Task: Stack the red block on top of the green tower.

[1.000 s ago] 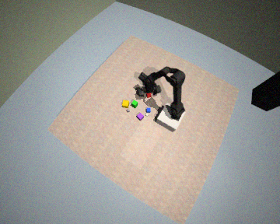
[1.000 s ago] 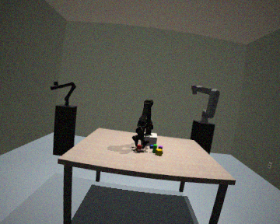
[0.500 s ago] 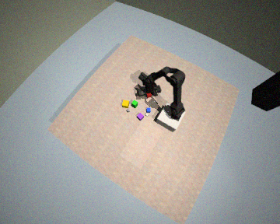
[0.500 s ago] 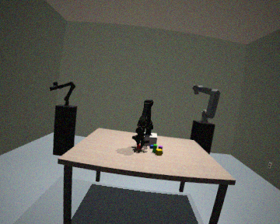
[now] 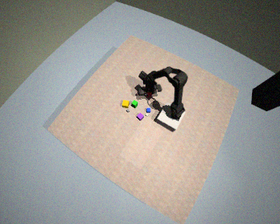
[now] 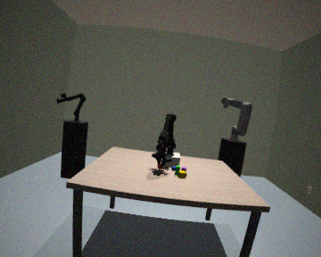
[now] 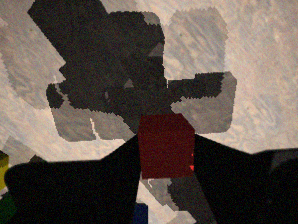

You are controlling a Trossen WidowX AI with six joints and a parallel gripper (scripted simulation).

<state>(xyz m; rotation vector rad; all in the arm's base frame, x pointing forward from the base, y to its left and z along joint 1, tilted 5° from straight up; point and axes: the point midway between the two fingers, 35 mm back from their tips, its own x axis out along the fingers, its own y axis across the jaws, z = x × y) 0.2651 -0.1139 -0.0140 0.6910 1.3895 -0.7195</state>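
The yellow block lies 16 cm to the left of my gripper tip and 14 cm ahead of it. The rest, counted from my gripper tip: blue block 13 cm to the left, 5 cm behind, 1 cm below; red block 1 cm above; purple block 21 cm to the left, 1 cm below, 1 cm behind.
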